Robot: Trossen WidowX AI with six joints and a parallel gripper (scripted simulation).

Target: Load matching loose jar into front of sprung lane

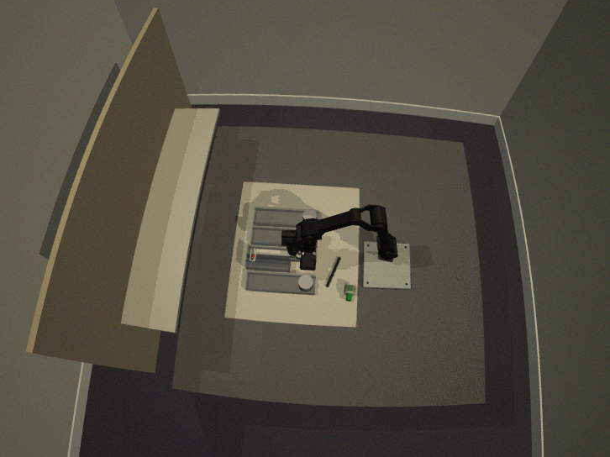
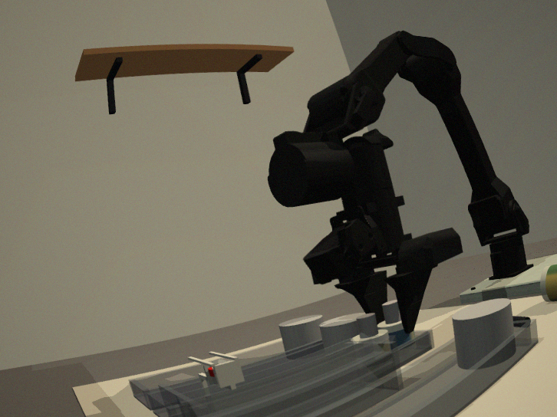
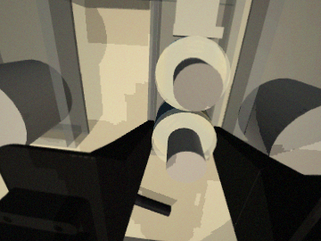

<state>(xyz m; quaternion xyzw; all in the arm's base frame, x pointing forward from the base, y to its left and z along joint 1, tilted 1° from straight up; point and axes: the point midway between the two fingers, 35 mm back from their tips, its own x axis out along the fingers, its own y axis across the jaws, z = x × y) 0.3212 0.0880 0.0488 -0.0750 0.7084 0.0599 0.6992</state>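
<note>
Now: gripper tip 12 cm past the black rod, 4 cm to the right of it and 3 cm above it. The rest, counted from my gripper tip: sprung lane 13 cm ahead, 5 cm to the left, 1 cm below; then pale pusher part 14 cm ahead, 6 cm to the left, 2 cm above.
</note>
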